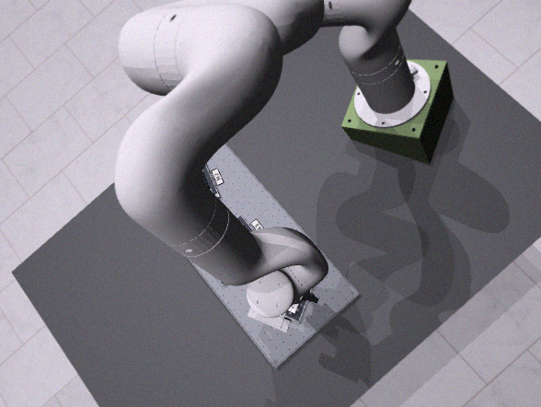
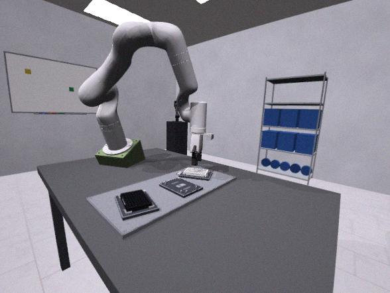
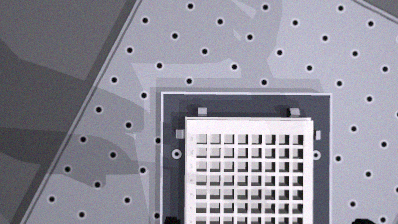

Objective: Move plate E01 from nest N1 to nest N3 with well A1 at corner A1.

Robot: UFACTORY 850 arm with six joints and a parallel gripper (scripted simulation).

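Right now my hand is 60 mm above the white well plate E01. Round my hand: nest N3 (170 mm to the right, 80 mm ahead, 70 mm below); then dark nest N1 (70 mm below); then black plate E07 (390 mm to the right, 110 mm ahead, 60 mm below).
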